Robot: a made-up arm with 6 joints. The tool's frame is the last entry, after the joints. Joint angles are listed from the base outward. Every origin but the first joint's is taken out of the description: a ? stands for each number. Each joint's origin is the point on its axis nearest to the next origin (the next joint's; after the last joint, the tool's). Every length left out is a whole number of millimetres.
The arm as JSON. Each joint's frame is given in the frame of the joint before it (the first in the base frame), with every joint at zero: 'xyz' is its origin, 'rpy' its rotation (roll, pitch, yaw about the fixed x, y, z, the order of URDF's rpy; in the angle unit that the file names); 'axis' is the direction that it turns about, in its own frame. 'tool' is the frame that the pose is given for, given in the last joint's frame.
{
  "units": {
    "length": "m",
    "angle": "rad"
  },
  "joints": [
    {
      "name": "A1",
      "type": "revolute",
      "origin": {
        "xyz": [
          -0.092,
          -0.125,
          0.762
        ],
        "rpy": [
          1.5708,
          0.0,
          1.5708
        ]
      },
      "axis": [
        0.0,
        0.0,
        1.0
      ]
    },
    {
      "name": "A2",
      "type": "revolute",
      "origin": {
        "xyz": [
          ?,
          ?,
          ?
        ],
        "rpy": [
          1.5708,
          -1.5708,
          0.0
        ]
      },
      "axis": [
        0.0,
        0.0,
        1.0
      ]
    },
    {
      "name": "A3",
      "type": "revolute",
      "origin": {
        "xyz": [
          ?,
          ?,
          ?
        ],
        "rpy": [
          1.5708,
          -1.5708,
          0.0
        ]
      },
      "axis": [
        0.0,
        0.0,
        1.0
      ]
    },
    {
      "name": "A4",
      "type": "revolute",
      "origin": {
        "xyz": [
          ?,
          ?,
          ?
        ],
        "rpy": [
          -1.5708,
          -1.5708,
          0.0
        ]
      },
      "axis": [
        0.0,
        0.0,
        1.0
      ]
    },
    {
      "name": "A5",
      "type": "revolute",
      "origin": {
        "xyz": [
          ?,
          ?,
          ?
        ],
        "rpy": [
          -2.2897,
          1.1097,
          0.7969
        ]
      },
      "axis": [
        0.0,
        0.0,
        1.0
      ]
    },
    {
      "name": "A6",
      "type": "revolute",
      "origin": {
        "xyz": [
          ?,
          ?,
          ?
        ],
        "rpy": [
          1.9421,
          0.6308,
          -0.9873
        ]
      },
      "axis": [
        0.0,
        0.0,
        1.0
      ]
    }
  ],
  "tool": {
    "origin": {
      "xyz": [
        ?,
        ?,
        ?
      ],
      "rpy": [
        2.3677,
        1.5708,
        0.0
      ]
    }
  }
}
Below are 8 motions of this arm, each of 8 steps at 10 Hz.
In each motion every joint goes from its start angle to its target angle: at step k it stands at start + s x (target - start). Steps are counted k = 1, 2, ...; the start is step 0. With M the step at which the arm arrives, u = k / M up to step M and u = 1 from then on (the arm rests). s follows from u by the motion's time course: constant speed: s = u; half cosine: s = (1 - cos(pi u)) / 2; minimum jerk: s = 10 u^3 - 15 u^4 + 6 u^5.
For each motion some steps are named. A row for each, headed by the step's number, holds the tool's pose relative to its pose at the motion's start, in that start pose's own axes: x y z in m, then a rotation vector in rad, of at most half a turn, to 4 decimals.
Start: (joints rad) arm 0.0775 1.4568 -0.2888 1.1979 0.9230 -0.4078
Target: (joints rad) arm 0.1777 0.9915 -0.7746 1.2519 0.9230 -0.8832
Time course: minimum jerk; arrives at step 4
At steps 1, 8:
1: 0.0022 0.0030 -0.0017 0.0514 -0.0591 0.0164
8: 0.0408 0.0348 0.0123 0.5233 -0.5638 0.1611

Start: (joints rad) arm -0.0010 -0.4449 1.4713 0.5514 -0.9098 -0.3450
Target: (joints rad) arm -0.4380 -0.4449 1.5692 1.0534 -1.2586 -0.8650
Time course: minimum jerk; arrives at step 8
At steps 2, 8:
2: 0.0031 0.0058 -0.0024 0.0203 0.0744 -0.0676
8: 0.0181 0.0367 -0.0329 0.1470 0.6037 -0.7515

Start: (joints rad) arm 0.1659 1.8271 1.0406 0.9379 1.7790 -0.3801
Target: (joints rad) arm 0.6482 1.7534 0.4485 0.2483 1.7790 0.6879
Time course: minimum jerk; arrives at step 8
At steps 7, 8:
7: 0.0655 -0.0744 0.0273 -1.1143 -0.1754 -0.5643
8: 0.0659 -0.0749 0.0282 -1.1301 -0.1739 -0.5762

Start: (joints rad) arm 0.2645 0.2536 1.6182 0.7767 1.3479 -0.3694
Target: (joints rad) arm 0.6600 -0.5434 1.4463 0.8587 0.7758 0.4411
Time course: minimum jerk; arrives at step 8
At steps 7, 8:
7: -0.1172 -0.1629 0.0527 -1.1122 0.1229 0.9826
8: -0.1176 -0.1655 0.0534 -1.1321 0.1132 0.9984

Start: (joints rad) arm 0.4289 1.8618 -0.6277 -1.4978 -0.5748 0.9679
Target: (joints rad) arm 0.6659 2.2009 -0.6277 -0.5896 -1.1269 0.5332
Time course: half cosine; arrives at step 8
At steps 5, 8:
5: 0.0777 0.0645 -0.0545 -0.2969 0.7614 -0.1507
8: 0.1010 0.0727 -0.1026 -0.3644 1.1508 -0.3104

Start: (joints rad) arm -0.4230 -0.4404 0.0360 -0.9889 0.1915 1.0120
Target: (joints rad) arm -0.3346 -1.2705 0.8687 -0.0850 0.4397 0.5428
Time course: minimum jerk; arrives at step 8
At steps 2, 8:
2: 0.0002 0.0092 0.0000 -0.0405 0.0557 0.0722
8: -0.0886 0.0195 -0.0487 -0.5138 0.2440 0.9503

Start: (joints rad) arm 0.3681 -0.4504 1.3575 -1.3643 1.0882 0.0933
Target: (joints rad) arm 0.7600 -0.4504 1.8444 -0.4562 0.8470 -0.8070
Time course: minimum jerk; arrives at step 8
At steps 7, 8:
7: -0.1132 -0.0264 -0.0380 0.0901 0.8438 0.3414
8: -0.1154 -0.0281 -0.0371 0.0902 0.8610 0.3419

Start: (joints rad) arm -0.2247 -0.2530 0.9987 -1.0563 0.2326 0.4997
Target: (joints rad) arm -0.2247 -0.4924 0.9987 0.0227 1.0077 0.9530
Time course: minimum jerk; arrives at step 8
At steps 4, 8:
4: -0.0270 0.0057 -0.0462 -0.6851 -0.4075 0.0235
8: -0.0605 -0.0212 -0.0919 -1.2160 -0.9403 0.1733

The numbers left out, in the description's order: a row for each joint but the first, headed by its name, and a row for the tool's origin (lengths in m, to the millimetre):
A2: -0.015 0.081 0.0
A3: -0.01 -0.04 0.0
A4: 0.028 0.046 0.0
A5: 0.162 -0.029 0.0
A6: 0.006 0.051 0.0
tool: 0.03 0.068 0.0

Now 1 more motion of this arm.
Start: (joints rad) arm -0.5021 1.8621 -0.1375 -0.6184 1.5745 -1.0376
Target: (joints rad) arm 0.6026 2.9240 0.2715 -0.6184 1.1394 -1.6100
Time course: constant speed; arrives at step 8
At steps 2, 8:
2: -0.0323 -0.1084 -0.0333 -0.3383 0.1228 -0.0418
8: -0.1184 -0.3799 0.1463 -1.2539 0.4008 -0.0346

